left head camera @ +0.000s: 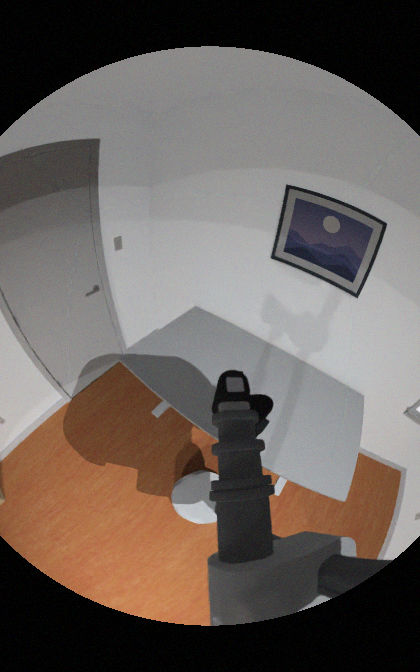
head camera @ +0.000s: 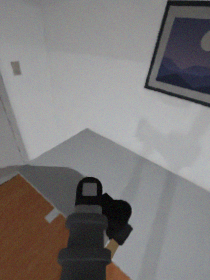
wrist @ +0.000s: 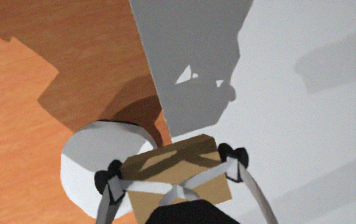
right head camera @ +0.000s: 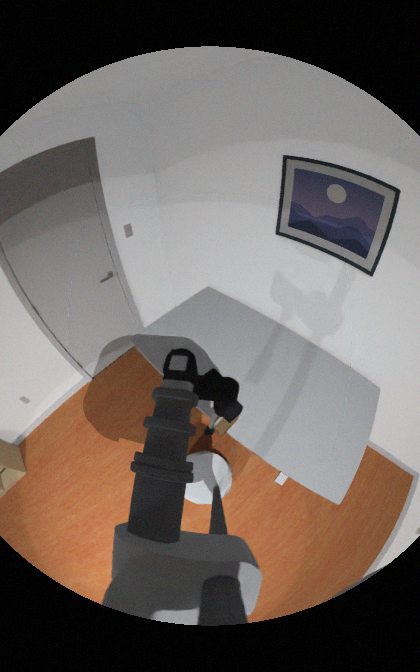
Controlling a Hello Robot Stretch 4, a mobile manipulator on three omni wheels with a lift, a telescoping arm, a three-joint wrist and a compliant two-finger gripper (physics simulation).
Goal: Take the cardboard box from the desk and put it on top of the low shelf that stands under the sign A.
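Places are measured from the robot's base along level axes (x back, y right, z up), in metres.
Pixels of known places: gripper, fingertip midpoint: [head camera: 107,245] [wrist: 172,164].
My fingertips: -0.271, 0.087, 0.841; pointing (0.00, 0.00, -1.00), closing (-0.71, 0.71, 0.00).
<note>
Behind a point stands the place of what it marks, as x, y, z.
The tan cardboard box [head camera: 113,247] {-0.254, 0.105, 0.887} [right head camera: 226,425] [wrist: 202,161] {-0.297, 0.101, 0.887} is held between the two fingertips of my gripper [right head camera: 221,425] [wrist: 172,164] {-0.271, 0.087, 0.841}, which is shut on it. In the wrist view the box shows low in the middle, with a dark fingertip against each side. It is raised over the front edge of the grey desk [head camera: 177,225] {-0.406, 0.522, 0.692} [left head camera: 320,410] [right head camera: 320,400] [wrist: 305,30] {-0.603, 0.173, 0.692}. In the left head camera view the arm hides the box. The low shelf and the sign A cannot be made out in these views.
A round white seat [left head camera: 192,502] [right head camera: 212,482] [wrist: 82,165] {0.041, -0.095, 0.187} stands at the desk's front edge, below the arm. A light wooden piece of furniture [right head camera: 12,457] shows in part at the left. A door [left head camera: 45,260] [right head camera: 55,260] and a framed picture [left head camera: 327,240] [right head camera: 337,215] are beyond.
</note>
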